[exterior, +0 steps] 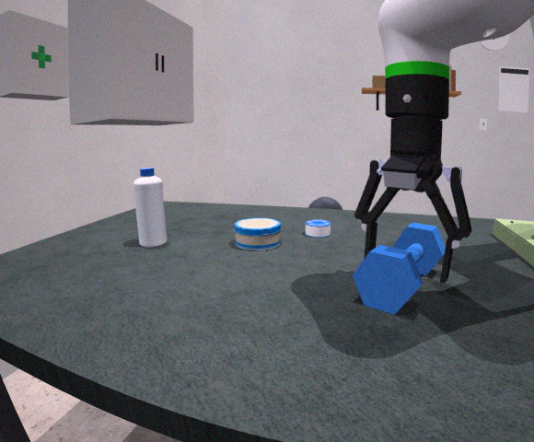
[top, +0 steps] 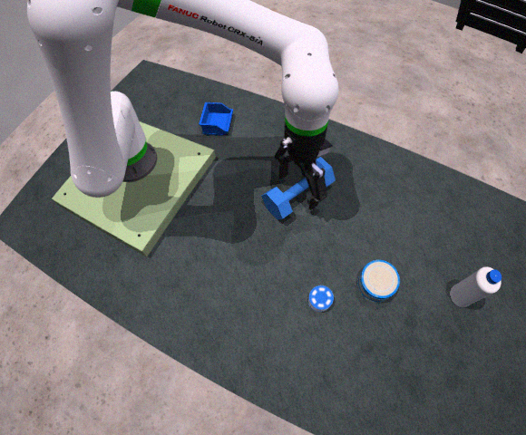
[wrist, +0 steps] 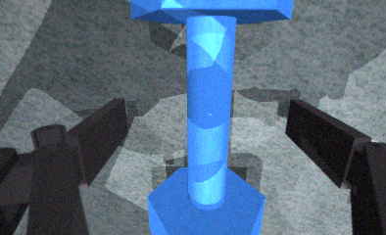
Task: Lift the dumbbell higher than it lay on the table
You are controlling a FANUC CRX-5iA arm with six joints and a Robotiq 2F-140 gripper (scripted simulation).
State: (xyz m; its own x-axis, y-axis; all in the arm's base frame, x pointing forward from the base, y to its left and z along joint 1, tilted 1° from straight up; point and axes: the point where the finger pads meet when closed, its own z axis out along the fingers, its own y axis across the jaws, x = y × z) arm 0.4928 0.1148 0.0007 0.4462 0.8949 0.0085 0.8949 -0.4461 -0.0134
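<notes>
Now: hand right at the blue dumbbell. Also, from my hand: white bottle: 52 cm ahead, 10 cm to the right, 4 cm above; then blue bin: 35 cm behind, 15 cm to the left, 2 cm below.
</notes>
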